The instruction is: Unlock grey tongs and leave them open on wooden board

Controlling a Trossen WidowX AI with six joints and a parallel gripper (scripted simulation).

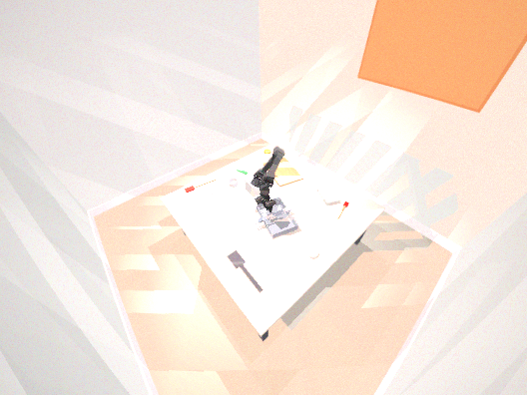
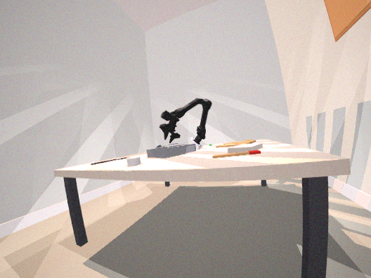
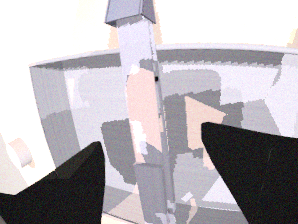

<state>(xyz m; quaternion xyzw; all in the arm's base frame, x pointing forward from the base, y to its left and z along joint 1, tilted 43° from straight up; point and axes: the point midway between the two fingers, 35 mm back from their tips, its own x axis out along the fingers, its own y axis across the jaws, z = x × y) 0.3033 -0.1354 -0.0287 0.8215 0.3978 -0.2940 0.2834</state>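
Now: the grey roasting tin 70 mm below my gripper tip, 50 mm to the left of it and 30 mm ahead of it. The rest, counted from my gripper tip: white block (400 mm ahead, 80 mm below, 20 mm to the left); dark spatula (380 mm to the right, 180 mm ahead, 90 mm below); wooden board (480 mm to the left, 340 mm behind, 90 mm below).
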